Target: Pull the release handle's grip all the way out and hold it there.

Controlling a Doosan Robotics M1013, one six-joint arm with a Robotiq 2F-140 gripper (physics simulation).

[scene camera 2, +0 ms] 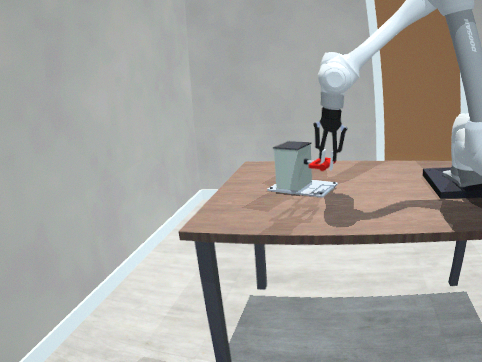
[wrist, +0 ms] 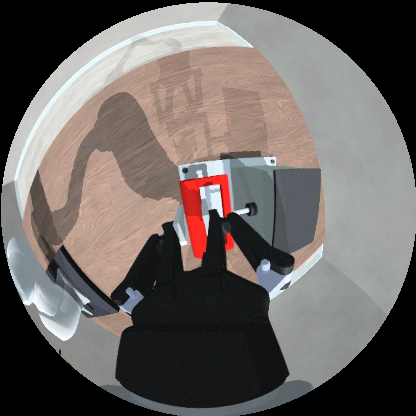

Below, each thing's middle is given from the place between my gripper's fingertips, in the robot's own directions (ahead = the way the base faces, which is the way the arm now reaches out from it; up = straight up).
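Labels:
The base plate (wrist: pixel 214 167) is 60 mm to the right of my hand, and it's also 80 mm below it and 90 mm ahead of it.

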